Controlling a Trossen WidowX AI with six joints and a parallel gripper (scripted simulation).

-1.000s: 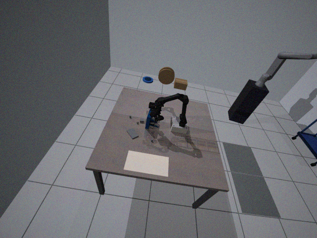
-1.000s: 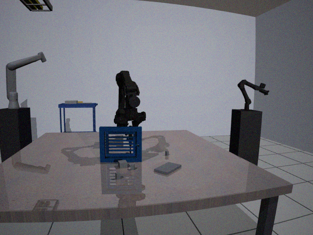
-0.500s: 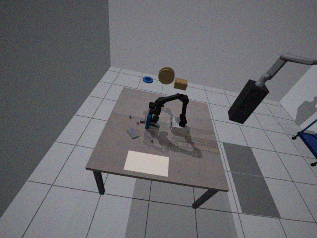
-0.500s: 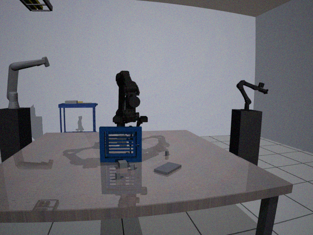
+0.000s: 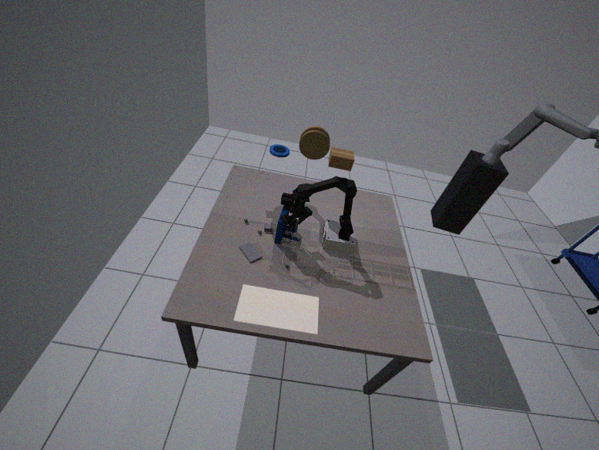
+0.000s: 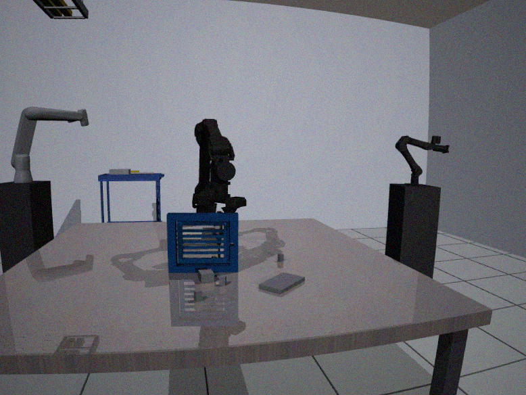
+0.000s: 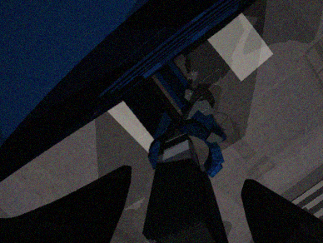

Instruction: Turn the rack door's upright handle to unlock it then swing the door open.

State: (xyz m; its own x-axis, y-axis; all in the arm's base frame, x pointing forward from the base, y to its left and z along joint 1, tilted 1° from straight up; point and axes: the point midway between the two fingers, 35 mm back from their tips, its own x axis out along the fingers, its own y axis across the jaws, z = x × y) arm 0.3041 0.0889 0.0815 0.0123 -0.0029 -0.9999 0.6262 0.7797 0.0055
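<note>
My gripper tip is 1 cm to the left of the upright handle and 2 cm above it. Also, from my gripper tip: small post: 3 cm behind, 21 cm to the left, 11 cm below; then flat grey plate: 19 cm ahead, 19 cm to the left, 12 cm below.
</note>
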